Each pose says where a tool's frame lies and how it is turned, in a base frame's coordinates. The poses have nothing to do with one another.
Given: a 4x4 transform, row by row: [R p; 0 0 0 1], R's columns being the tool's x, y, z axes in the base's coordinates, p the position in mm. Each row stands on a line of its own.
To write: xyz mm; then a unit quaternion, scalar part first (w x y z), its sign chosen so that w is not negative. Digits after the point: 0 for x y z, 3 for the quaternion.
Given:
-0.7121 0.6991 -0.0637 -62
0.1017 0.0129 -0.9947 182
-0.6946 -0.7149 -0.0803 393
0 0 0 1
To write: -62 182 393 0.235 0.298 0.672 -0.636
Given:
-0.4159 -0.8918 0.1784 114
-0.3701 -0.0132 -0.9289 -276
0.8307 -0.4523 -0.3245 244
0 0 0 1
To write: 114 -276 244 0.248 0.480 -0.657 0.525
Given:
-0.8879 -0.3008 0.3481 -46
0.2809 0.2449 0.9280 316
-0.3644 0.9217 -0.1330 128
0 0 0 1
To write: -46 316 128 0.237 -0.007 0.753 0.614
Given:
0.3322 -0.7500 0.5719 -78
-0.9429 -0.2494 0.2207 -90
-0.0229 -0.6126 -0.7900 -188
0 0 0 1
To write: -78 -90 -188 0.271 -0.770 0.550 -0.178
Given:
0.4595 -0.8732 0.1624 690
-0.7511 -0.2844 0.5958 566
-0.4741 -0.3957 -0.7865 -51
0 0 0 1
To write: 690 566 -51 0.312 -0.795 0.511 0.098
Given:
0.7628 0.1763 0.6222 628
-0.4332 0.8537 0.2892 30
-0.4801 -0.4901 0.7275 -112
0 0 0 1
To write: 628 30 -112 0.914 -0.213 0.301 -0.167
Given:
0.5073 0.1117 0.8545 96
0.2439 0.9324 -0.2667 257
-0.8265 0.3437 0.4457 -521
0 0 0 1
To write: 96 257 -521 0.849 0.180 0.495 0.039
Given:
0.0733 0.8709 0.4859 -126
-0.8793 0.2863 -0.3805 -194
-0.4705 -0.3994 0.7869 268
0 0 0 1
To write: -126 -194 268 0.733 -0.006 0.326 -0.597
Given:
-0.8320 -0.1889 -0.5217 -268
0.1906 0.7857 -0.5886 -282
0.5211 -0.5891 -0.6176 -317
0 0 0 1
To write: -268 -282 -317 0.290 0.000 -0.899 0.327
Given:
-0.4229 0.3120 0.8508 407
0.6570 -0.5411 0.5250 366
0.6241 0.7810 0.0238 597
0 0 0 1
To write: 407 366 597 0.122 0.523 0.463 0.705
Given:
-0.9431 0.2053 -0.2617 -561
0.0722 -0.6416 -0.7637 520
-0.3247 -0.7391 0.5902 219
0 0 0 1
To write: -561 520 219 0.037 0.165 0.422 -0.891
